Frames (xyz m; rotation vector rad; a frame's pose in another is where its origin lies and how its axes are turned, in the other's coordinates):
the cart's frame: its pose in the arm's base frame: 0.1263 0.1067 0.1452 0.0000 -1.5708 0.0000
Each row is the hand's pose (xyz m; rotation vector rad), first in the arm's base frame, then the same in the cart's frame.
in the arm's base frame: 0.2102 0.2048 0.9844 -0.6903 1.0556 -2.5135
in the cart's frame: 0.8392 0.0981 -0.0839 2.2883 -1.0878 1.3022
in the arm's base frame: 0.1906 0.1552 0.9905 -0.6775 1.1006 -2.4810
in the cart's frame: 0.8453 0.0485 -0.0643 2.2560 -1.1334 1.2882
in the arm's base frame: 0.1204 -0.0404 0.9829 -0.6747 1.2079 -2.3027
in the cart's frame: 0.8377 -0.1471 0.0059 2.1933 -1.3481 1.1992
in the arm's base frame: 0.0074 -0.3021 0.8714 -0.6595 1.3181 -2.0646
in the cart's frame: 0.7262 -0.4088 0.1189 2.0941 -1.6217 1.0801
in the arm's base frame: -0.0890 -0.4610 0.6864 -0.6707 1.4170 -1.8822
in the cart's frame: 0.5412 -0.5677 0.2153 1.9973 -1.7995 0.9478
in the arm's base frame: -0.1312 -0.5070 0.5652 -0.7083 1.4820 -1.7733
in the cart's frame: 0.4200 -0.6137 0.2575 1.9451 -1.8795 0.8347
